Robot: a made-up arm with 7 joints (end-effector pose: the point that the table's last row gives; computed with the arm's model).
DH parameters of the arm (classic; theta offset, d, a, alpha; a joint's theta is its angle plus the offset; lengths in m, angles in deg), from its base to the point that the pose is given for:
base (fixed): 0 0 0 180
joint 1: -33.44 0 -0.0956 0
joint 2: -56.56 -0.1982 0.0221 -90
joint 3: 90 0.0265 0.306 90
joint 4: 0 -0.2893 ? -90
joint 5: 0 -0.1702 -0.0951 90
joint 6: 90 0.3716 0.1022 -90
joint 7: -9.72 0 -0.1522 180
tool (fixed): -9.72 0.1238 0 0
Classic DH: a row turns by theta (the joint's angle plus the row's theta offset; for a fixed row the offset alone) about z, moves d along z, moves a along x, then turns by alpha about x.
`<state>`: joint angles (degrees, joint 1 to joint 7).
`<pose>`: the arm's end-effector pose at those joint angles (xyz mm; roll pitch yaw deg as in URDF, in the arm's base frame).
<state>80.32 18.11 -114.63 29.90 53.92 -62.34 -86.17</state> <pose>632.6 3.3 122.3 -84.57 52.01 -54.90</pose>
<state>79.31 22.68 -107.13 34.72 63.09 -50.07 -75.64</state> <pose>624.0 -86.9 235.2 -66.92 27.40 -61.17</pose>
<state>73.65 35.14 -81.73 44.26 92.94 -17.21 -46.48</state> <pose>479.1 -225.0 618.0 -2.10 -14.22 -107.79</pose>
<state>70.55 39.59 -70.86 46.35 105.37 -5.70 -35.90</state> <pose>359.0 -219.4 773.7 28.29 -8.74 -126.15</pose>
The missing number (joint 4, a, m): 0.0478
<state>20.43 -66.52 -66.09 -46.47 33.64 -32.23 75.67</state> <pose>-667.8 16.4 253.9 45.26 -48.30 -0.91</pose>
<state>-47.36 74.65 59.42 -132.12 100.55 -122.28 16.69</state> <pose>-103.7 70.2 -38.9 -82.13 43.33 -51.67</pose>
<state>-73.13 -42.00 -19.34 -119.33 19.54 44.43 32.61</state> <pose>-74.9 -253.3 262.1 7.62 -69.70 115.12</pose>
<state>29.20 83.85 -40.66 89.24 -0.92 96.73 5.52</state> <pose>179.1 -132.1 415.9 -139.65 -8.72 67.97</pose>
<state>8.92 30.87 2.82 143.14 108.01 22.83 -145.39</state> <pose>-145.3 -367.4 138.6 92.75 -4.48 -68.82</pose>
